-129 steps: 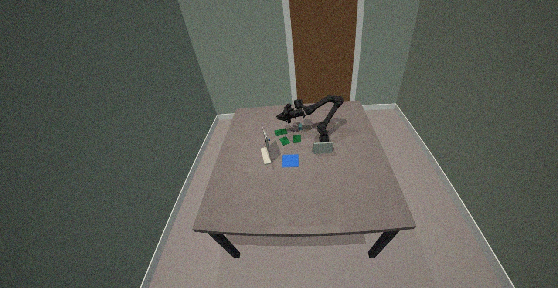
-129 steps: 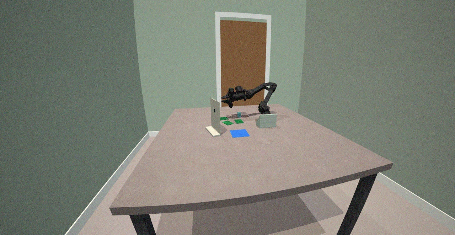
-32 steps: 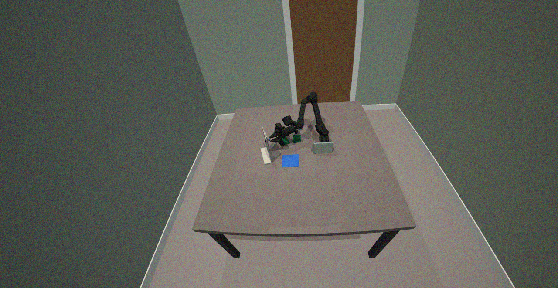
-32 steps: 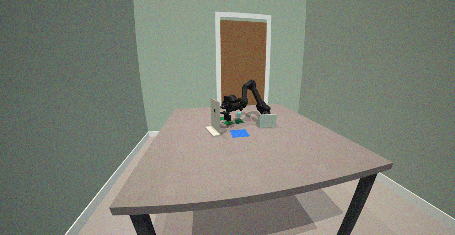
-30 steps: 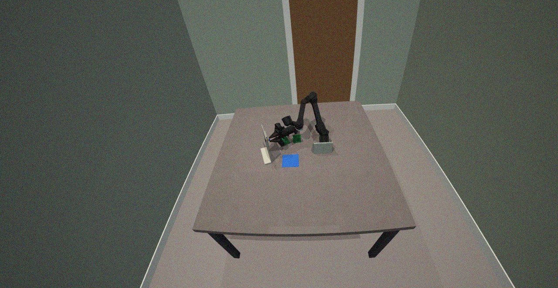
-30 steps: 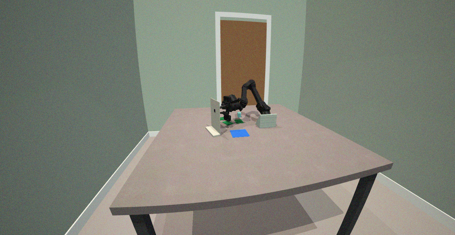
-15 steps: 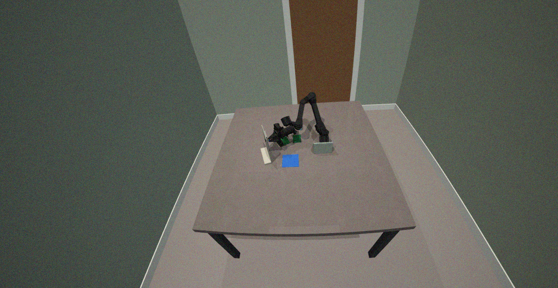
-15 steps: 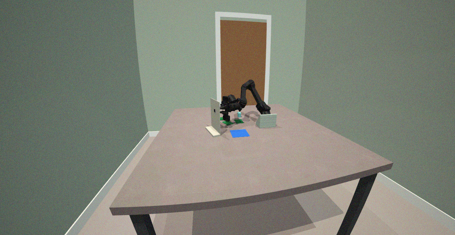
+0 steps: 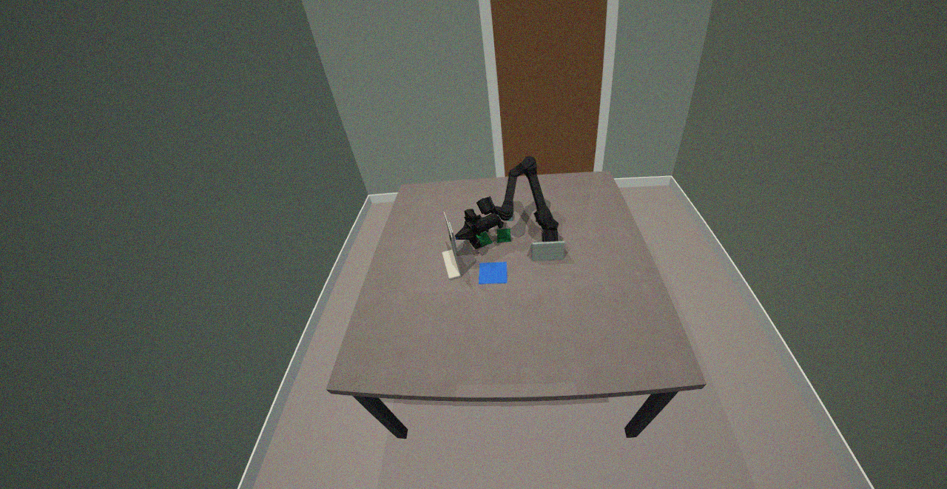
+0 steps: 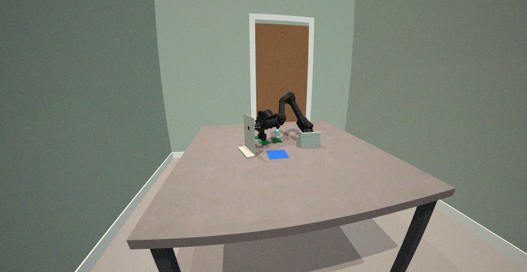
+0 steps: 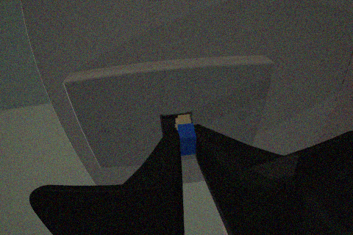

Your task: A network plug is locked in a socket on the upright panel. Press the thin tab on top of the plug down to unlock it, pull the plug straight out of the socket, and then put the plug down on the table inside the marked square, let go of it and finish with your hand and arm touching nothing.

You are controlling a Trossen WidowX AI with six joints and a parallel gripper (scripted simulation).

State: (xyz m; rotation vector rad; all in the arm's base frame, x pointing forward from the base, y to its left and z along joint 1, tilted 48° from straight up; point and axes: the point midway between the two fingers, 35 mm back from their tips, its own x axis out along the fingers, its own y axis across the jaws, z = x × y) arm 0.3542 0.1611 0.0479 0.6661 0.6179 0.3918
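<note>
My gripper tip is now 5 cm above the upright panel, 2 cm short of it and 1 cm to the right of it. Round my gripper tip: blue marked square (16 cm below, 15 cm behind, 5 cm to the left); network plug (1 cm ahead).
</note>
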